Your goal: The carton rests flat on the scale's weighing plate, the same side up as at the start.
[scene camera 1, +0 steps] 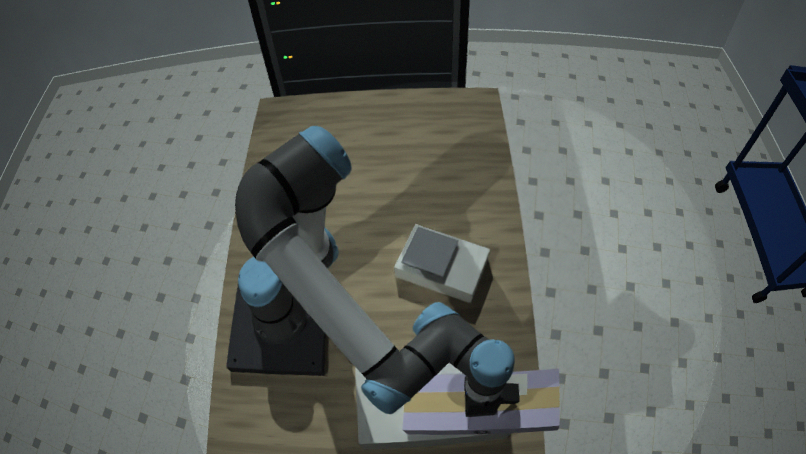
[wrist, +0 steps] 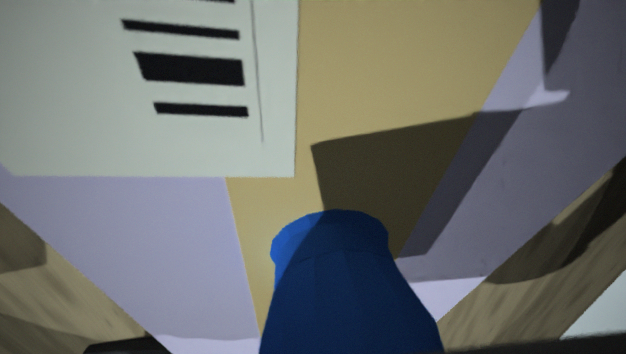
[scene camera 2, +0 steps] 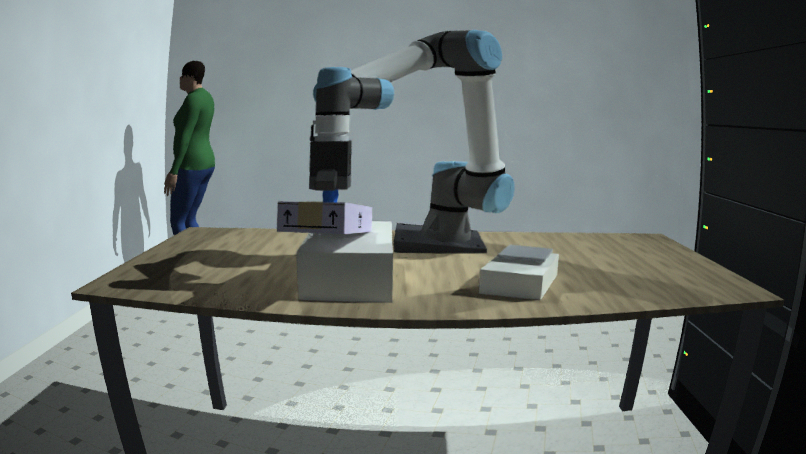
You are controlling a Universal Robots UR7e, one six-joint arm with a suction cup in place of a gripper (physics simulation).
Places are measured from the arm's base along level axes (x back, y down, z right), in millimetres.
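Pixels of known places: hand at its tool point: [wrist: 325, 228]; arm's base at its link origin: [scene camera 1: 279, 319] [scene camera 2: 446, 236].
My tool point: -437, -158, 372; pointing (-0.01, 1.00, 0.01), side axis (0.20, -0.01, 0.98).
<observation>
For each thing: its top centre in the pictures, then the offset to it from my tool point, as dx, dy, dz. Level surfaces: height alone.
- scale at its top centre: [scene camera 2: 523, 254] [scene camera 1: 443, 255] -31, +109, -441
- large white block at its top centre: [scene camera 1: 433, 400] [scene camera 2: 349, 235] +87, +75, -49
- wooden table at its surface level: dy +180
The lilac carton [scene camera 1: 434, 421] [scene camera 2: 310, 217] [wrist: 190, 240] has a tan band and a white label on top; its side arrows point up. My suction cup [scene camera 2: 330, 198] [wrist: 330, 232] is on and touches the carton's top on the tan band, so it holds the carton; the cup is hidden in scene camera 1. The carton looks near level, above the white block, with one end sticking out past the block. Whether its far end touches the block is hidden. The scale [scene camera 1: 472, 260] [scene camera 2: 510, 281] stands apart, its grey weighing plate [scene camera 1: 430, 252] [scene camera 2: 526, 254] bare.
The large white block [scene camera 1: 376, 420] [scene camera 2: 345, 276] stands on the wooden table [scene camera 1: 383, 129] [scene camera 2: 439, 307] under the carton. A person [scene camera 2: 193, 129] stands behind the table. A dark rack [scene camera 1: 465, 50] [scene camera 2: 699, 169] stands at one end, and a blue cart [scene camera 1: 758, 166] is off to the side.
</observation>
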